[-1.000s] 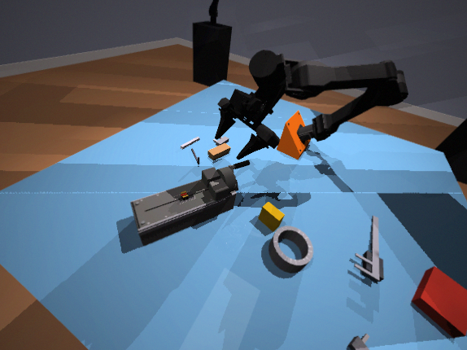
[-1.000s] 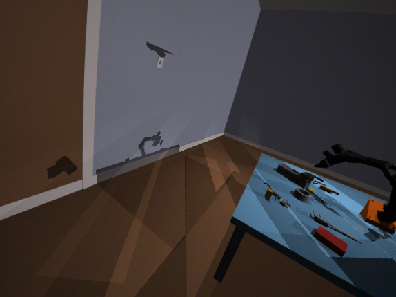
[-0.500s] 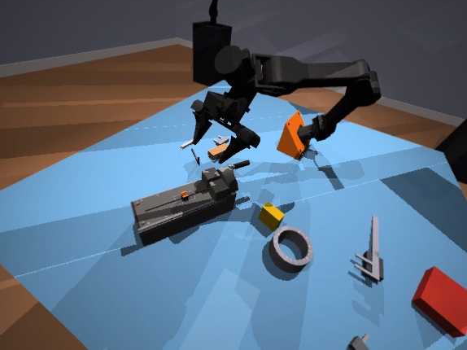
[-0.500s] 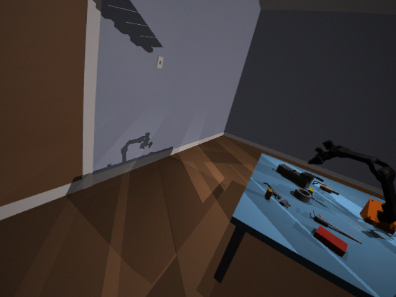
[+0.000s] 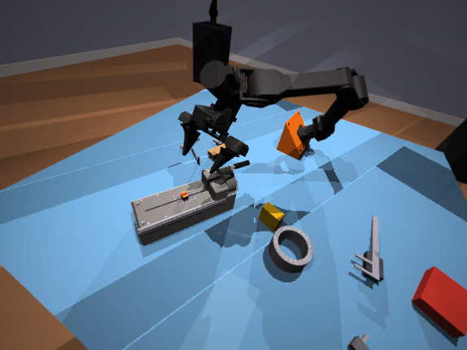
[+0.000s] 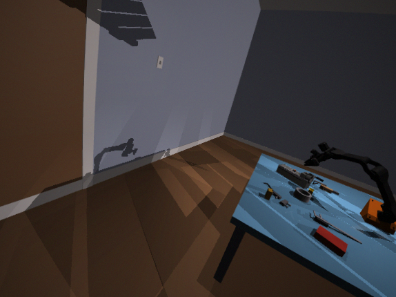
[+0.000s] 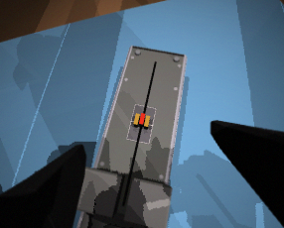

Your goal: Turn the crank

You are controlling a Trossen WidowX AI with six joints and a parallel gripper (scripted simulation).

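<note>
My gripper tip is now 12 cm past the dark crank handle, 8 cm to the right of it and 5 cm above it. Also, from my gripper tip: yellow block: 21 cm to the left, 14 cm below, 6 cm behind; then red pointer: 9 cm below, 4 cm ahead, 1 cm to the right; then brown block: 25 cm behind, 16 cm below, 6 cm to the right.
</note>
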